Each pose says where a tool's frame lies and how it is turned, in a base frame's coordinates. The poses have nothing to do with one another.
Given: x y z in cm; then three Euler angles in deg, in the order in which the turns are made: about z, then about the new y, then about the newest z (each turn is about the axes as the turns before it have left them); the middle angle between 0 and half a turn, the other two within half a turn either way.
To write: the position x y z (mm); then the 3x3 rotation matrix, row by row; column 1 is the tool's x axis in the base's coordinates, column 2 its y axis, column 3 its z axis. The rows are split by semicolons. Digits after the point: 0 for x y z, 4 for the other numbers.
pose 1, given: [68.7, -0.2, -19.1, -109.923, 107.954, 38.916]
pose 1, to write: 687, -2, -191; 0.6723, 0.6655, -0.3242; 0.0114, -0.4472, -0.8944; -0.7402, 0.5976, -0.3083
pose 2, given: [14.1, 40.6, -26.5, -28.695, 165.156, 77.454]
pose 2, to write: 141, 406, -265; 0.2845, 0.9320, 0.2247; 0.9571, -0.2625, -0.1230; -0.0557, 0.2501, -0.9666
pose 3, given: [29.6, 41.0, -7.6, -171.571, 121.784, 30.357]
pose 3, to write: 296, 410, -76; 0.5237, -0.1368, -0.8409; -0.4333, -0.8926, -0.1246; -0.7335, 0.4296, -0.5267
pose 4, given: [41.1, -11.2, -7.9, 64.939, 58.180, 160.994]
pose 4, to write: 411, -112, -79; -0.5062, 0.7837, 0.3599; -0.3136, -0.5560, 0.7697; 0.8034, 0.2767, 0.5273
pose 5, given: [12.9, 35.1, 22.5, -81.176, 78.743, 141.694]
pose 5, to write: 129, 351, 225; 0.5890, -0.7940, 0.1504; 0.2465, -0.0008, -0.9692; 0.7696, 0.6079, 0.1952
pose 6, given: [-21.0, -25.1, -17.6, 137.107, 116.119, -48.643]
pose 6, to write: -210, -251, -176; 0.7240, -0.2076, -0.6578; 0.3519, -0.7090, 0.6111; -0.5933, -0.6740, -0.4402
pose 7, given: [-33.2, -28.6, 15.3, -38.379, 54.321, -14.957]
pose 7, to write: -332, -286, 153; 0.2815, 0.7178, 0.6368; -0.5522, 0.6639, -0.5043; -0.7848, -0.2096, 0.5832
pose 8, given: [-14.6, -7.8, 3.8, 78.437, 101.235, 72.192]
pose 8, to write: -146, -78, 38; -0.9447, -0.2624, 0.1966; 0.1325, 0.2430, 0.9609; -0.3000, 0.9338, -0.1948
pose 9, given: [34.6, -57.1, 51.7, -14.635, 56.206, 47.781]
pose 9, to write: 346, -571, 517; 0.5487, -0.2288, 0.8041; 0.6221, 0.7542, -0.2100; -0.5584, 0.6155, 0.5562
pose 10, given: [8.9, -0.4, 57.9, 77.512, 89.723, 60.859]
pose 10, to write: 89, -4, 579; -0.8523, -0.4764, 0.2162; 0.1912, 0.1012, 0.9763; -0.4870, 0.8734, 0.0048
